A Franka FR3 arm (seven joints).
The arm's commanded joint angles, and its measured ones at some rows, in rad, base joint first. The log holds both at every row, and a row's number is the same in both.
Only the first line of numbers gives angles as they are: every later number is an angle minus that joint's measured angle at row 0.
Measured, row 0:
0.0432 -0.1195 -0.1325 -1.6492 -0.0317 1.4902 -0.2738
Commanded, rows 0 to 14:
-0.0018 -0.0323 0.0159 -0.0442 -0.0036 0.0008 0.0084
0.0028 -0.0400 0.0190 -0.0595 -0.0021 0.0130 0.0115
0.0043 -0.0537 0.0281 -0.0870 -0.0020 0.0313 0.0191
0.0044 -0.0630 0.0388 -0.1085 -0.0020 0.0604 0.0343
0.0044 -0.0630 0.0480 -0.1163 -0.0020 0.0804 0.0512
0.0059 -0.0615 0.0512 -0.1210 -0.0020 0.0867 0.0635
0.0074 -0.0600 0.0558 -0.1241 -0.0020 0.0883 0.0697
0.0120 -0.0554 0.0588 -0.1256 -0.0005 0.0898 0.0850
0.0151 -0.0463 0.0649 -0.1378 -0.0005 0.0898 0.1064
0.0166 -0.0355 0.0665 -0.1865 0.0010 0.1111 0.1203
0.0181 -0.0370 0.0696 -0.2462 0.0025 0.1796 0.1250
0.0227 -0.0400 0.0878 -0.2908 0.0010 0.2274 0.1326
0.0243 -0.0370 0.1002 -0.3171 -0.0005 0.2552 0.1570
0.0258 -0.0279 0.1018 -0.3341 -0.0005 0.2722 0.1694
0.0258 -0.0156 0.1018 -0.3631 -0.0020 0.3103 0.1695
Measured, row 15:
0.0175 -0.0130 0.0893 -0.2607 0.0009 0.2123 0.1272
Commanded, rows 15 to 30:
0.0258 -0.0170 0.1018 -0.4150 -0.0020 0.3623 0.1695
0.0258 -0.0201 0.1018 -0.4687 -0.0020 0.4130 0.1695
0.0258 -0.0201 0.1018 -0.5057 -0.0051 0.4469 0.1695
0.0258 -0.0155 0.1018 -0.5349 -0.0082 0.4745 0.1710
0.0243 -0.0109 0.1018 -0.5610 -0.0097 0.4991 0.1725
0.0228 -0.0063 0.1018 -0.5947 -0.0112 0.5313 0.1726
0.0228 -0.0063 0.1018 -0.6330 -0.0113 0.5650 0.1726
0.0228 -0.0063 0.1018 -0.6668 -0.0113 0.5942 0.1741
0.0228 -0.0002 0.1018 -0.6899 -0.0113 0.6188 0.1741
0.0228 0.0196 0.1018 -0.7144 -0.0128 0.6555 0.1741
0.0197 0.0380 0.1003 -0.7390 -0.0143 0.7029 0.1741
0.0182 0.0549 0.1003 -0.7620 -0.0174 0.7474 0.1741
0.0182 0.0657 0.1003 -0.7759 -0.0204 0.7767 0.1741
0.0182 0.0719 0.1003 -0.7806 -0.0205 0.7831 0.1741
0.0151 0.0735 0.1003 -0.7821 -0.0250 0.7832 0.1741
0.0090 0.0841 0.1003 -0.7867 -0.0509 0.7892 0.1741
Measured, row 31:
0.0187 0.0835 0.0996 -0.7657 -0.0033 0.7597 0.1568
